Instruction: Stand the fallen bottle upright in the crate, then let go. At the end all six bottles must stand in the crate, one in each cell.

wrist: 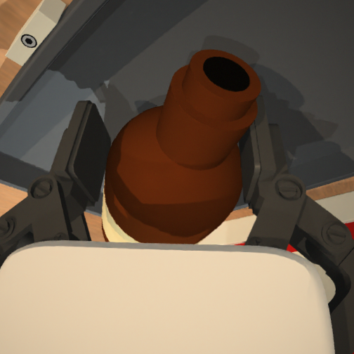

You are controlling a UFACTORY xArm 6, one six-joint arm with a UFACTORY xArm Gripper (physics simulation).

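A brown bottle [175, 192] with a cream label shows in the middle of the wrist view. Its open mouth and neck point to the upper right, and its lower end is hidden behind the pale gripper housing. My gripper [170, 118] has one dark finger pad on each side of the bottle's shoulder, both up against it, and is shut on the bottle. The bottle's neck is over a dark grey, walled surface. I cannot tell a crate with cells or the other bottles in this view.
The dark grey walled piece [312, 45] fills the upper part of the view. A pale block with a screw [42, 25] sits by its edge at the upper left. Wood shows at the left, and a white strip [231, 231] with red parts lies at the lower right.
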